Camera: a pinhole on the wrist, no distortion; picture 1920 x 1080 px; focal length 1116.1 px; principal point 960.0 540.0 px. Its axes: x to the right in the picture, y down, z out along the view. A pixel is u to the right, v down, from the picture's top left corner.
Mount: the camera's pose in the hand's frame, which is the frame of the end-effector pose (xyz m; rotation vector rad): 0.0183 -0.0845 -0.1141 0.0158 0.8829 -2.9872
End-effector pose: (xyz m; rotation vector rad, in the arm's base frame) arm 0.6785 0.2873 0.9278 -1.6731 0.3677 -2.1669
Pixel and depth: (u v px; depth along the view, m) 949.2 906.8 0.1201
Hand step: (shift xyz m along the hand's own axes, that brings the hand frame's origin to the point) 0.0203 -0.1829 -0.0347
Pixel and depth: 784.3 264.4 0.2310
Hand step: 0.0525 -0.1614 0.1114
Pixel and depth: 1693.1 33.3 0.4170
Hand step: -0.2618 -0.1586 0.3340
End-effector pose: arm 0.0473 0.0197 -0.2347 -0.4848 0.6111 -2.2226
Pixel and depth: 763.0 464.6 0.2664
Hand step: 0.0642 -0.2132 0.1201
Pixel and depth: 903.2 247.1 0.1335
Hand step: 0.0238 -0.1275 0.0171
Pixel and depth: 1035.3 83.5 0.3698
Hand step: -0.0117 -0.1592 0.2780
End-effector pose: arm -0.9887 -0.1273 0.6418 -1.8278 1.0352 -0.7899
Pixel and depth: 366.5 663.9 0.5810
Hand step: 0.3277 -0.4475 0.3438
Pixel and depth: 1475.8 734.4 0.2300
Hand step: -0.0873 -0.2456 0.0553
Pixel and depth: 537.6 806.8 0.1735
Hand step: 0.0847 -0.2121 0.0101
